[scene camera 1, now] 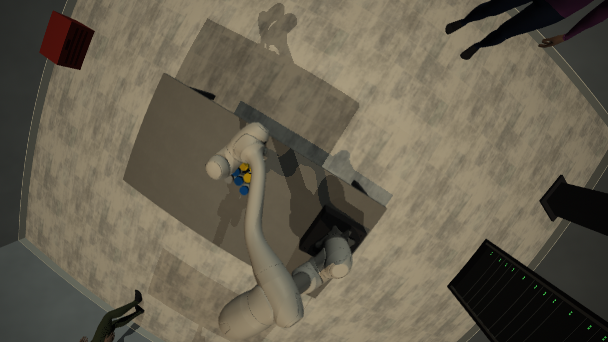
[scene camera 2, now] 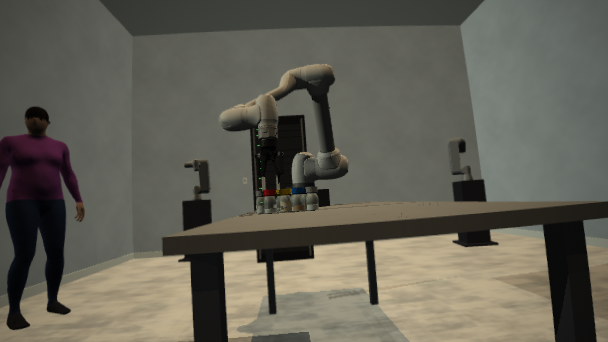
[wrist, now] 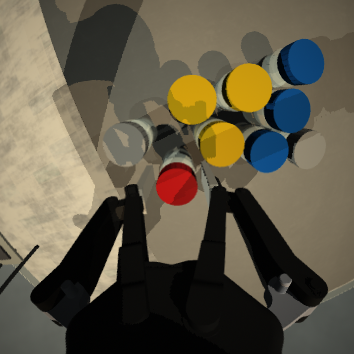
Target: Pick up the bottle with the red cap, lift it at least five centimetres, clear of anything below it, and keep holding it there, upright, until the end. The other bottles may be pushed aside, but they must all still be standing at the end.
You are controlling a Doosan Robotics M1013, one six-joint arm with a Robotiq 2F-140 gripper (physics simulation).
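Places are measured from the arm's base along level axes (x right, y back, z down), in centimetres.
Where they show: gripper, fingertip midpoint: [scene camera 2: 271, 190] [wrist: 177, 172]; arm's base, origin of the base link: [scene camera 1: 334, 243].
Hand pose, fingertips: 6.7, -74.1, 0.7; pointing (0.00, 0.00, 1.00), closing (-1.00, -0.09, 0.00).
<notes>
Each offset is from my fingertips to the top centre of the thing, as dx, dy, dz. Level surfaces: height alone.
The bottle with the red cap @(+0.4, -1.9, -0.4) [scene camera 2: 270, 192] [wrist: 176, 185] stands upright on the table @(dz +10.1) [scene camera 1: 160, 135] [scene camera 2: 425, 214]. It is hidden in scene camera 1. My gripper [scene camera 2: 272, 182] [wrist: 177, 172] points down, part open and empty. In the wrist view its fingers lie to the left and right of the red cap; in scene camera 2 the fingertips are close to cap height, just above it. A grey-capped bottle @(+5.8, +4.7, -0.4) [wrist: 125, 144] stands left of the red one in the wrist view, and a yellow-capped bottle @(-5.9, +2.8, -0.4) [wrist: 221, 144] stands right of it, near the right finger.
Two more yellow-capped bottles @(-3.1, +8.4, -0.4) [wrist: 192, 99] @(-9.7, +9.0, -0.4) [wrist: 249, 88], blue-capped bottles @(-12.0, +1.0, -0.4) [wrist: 269, 151] @(-15.1, +5.9, -0.4) [wrist: 288, 110] @(-17.5, +11.8, -0.4) [wrist: 302, 62] and another grey-capped bottle @(-18.2, +0.6, -0.4) [wrist: 308, 148] stand close together beyond and to the right in the wrist view. A table edge lies left of the grey-capped bottle there.
</notes>
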